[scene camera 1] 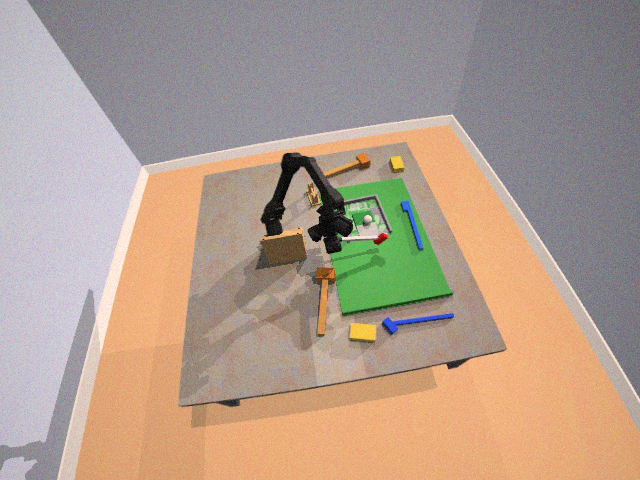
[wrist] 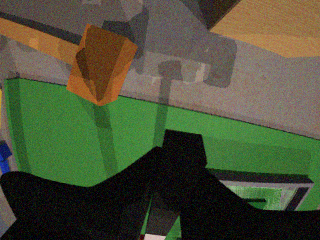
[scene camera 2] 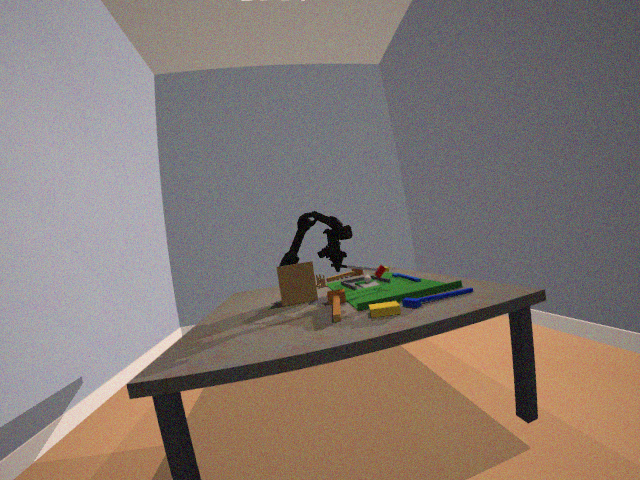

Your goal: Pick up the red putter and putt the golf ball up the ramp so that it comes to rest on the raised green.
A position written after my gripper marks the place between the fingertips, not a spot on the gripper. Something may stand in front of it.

I see my gripper (wrist: 169, 154) and a green mat (scene camera 1: 367, 274).
The green mat also shows in the wrist view (wrist: 71, 140) and in scene camera 2 (scene camera 2: 398, 285).
